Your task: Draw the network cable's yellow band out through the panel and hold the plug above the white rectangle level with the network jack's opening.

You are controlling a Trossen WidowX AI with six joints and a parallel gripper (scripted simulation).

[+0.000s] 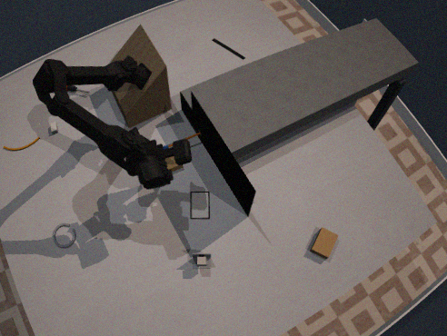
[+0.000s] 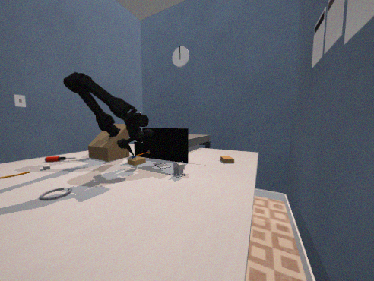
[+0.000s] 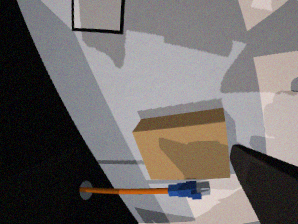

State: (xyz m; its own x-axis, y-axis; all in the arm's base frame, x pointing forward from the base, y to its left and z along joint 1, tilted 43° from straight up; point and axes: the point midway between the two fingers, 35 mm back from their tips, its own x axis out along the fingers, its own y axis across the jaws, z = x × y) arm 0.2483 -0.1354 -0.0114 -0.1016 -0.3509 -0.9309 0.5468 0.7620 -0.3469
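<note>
Now: hand 4 cm past the tan block, 2 cm to the right of it and 9 cm above it. From my hand the other things lie so: blue plug 8 cm behind, 3 cm to the left, 7 cm below; network jack 28 cm ahead, 8 cm to the right, 6 cm below; white rectangle 13 cm ahead, 2 cm to the left, 10 cm below.
</note>
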